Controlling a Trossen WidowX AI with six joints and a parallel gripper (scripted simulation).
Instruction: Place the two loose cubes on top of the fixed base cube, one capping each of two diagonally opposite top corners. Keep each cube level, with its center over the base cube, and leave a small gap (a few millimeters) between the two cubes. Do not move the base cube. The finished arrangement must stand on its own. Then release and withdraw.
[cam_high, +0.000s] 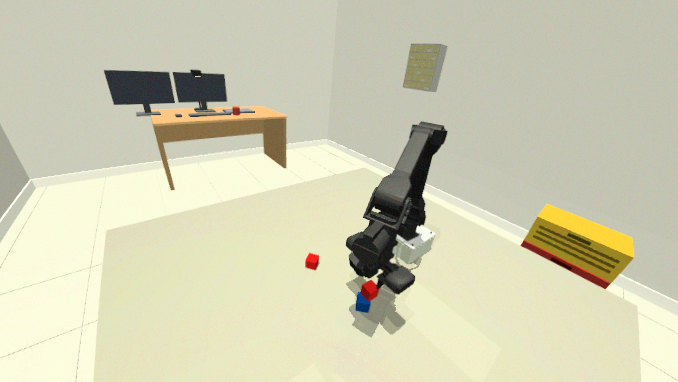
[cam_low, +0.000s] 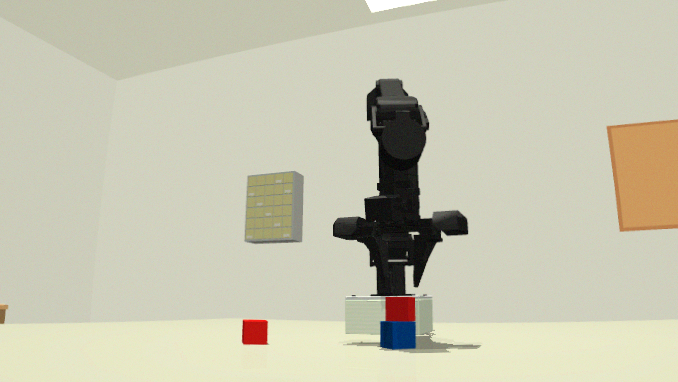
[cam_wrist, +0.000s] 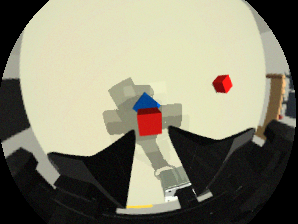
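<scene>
My gripper tip is now 30 mm above the red cube. Also, from my gripper tip: blue base cube 20 mm ahead, 60 mm below.
</scene>
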